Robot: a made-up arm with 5 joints.
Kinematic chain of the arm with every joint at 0, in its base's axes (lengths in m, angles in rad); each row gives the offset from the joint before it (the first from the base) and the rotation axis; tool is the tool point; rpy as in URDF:
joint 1: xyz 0.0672 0 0.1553 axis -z
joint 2: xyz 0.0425 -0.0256 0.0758 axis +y
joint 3: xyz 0.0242 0 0.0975 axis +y
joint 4: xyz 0.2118 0 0.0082 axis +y
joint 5: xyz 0.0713 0.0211 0 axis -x
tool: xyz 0 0 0 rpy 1.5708 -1.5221 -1.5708
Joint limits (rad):
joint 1: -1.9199..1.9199
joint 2: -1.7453..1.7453
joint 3: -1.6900..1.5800
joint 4: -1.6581..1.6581
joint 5: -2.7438..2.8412
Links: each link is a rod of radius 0.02 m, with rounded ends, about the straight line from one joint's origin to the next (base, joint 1, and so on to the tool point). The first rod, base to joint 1, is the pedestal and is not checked.
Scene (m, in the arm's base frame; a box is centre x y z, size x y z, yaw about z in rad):
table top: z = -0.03
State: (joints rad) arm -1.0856 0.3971 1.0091 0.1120 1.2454
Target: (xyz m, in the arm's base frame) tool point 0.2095 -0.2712 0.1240
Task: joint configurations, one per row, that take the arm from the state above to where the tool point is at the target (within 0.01 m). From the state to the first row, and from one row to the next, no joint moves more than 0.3 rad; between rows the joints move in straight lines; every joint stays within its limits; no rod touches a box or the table.
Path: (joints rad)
1: -0.8158 0.3892 0.9385 0.0940 1.2454
2: -0.5460 0.3813 0.8679 0.0760 1.2454
3: -0.2762 0.3734 0.7974 0.0581 1.2454
4: -0.0064 0.3655 0.7268 0.0401 1.2454
5: 0.2635 0.3576 0.6562 0.0221 1.2454
6: 0.5333 0.3497 0.5856 0.0041 1.2454
7: 0.8031 0.3418 0.5150 -0.0139 1.2454
8: 1.0729 0.3339 0.4444 -0.0319 1.2454

